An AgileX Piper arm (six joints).
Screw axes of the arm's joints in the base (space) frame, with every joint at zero. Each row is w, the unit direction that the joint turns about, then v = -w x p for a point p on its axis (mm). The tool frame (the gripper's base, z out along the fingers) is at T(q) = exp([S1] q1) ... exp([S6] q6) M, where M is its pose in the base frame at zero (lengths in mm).
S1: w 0 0 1 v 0 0 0
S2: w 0 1 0 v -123 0 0
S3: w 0 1 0 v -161.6 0 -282.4
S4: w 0.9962 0 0.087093 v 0 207.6 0
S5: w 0 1 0 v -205.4 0 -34.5
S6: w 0.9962 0 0.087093 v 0 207.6 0
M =
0.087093 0 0.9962 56.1
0 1 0 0
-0.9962 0 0.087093 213.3
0 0 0 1
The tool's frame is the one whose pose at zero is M.
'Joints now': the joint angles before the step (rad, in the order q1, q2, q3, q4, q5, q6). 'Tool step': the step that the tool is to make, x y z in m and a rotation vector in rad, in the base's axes. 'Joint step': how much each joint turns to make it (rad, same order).
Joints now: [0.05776, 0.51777, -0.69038, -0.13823, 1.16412, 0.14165]
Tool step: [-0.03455, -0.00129, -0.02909, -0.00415, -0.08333, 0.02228]
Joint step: [-0.00010, -0.22051, 0.13629, 0.00847, -0.00196, -0.02612]
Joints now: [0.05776, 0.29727, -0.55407, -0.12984, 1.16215, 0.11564]
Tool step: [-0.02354, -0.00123, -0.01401, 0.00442, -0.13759, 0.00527]
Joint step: [0.00003, -0.18628, 0.06534, 0.00058, -0.01733, -0.00437]
